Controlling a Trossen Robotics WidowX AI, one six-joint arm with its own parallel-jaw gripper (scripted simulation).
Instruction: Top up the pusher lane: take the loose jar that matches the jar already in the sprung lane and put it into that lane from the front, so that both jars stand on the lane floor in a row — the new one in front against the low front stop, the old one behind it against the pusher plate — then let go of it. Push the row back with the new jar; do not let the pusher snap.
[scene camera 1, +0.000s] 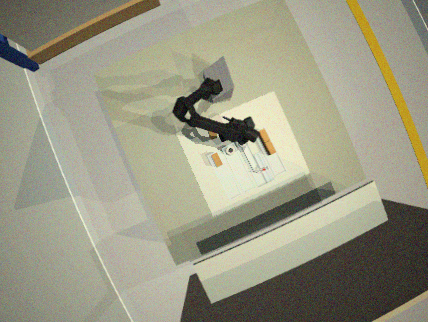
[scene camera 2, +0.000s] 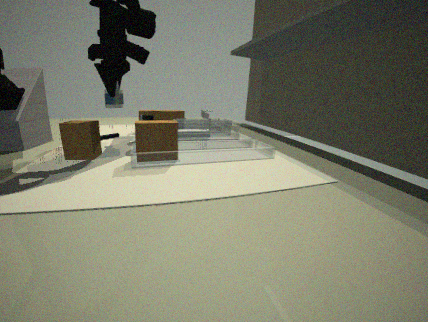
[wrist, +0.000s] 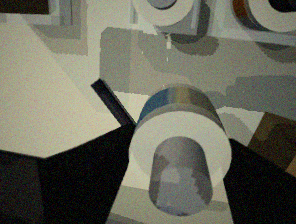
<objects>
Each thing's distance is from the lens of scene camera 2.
my gripper (scene camera 2: 114, 96): 0.51 m
shelf wall (scene camera 2: 356, 95): 0.70 m
</objects>
